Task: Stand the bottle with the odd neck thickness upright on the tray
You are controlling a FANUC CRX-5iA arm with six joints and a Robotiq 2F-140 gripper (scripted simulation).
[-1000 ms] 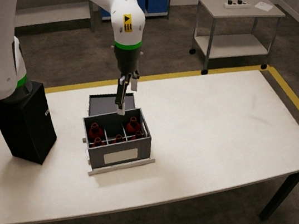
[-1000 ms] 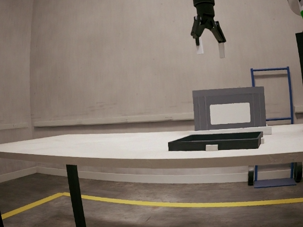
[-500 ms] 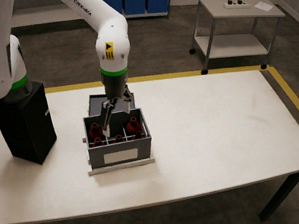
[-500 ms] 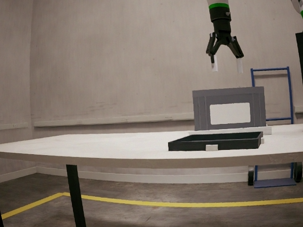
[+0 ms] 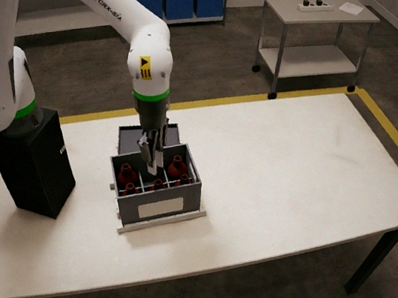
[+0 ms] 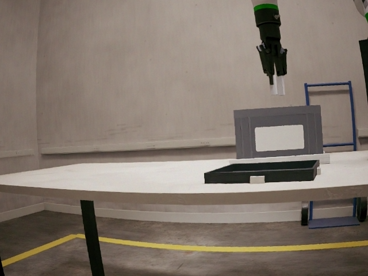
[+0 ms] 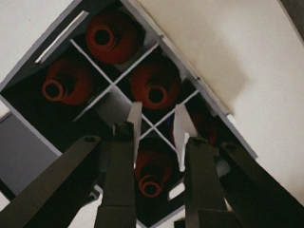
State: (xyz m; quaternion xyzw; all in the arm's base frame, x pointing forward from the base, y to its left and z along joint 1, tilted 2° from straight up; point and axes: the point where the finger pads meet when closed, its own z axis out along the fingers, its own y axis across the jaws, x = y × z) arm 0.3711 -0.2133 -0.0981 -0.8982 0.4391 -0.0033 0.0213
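The crate is 17 cm below my hand, 4 cm to the left of it and 1 cm ahead of it. Round my hand: dark tray: 33 cm to the left, 24 cm below, 7 cm ahead; then bottle: 17 cm below, 10 cm to the left, 8 cm behind.
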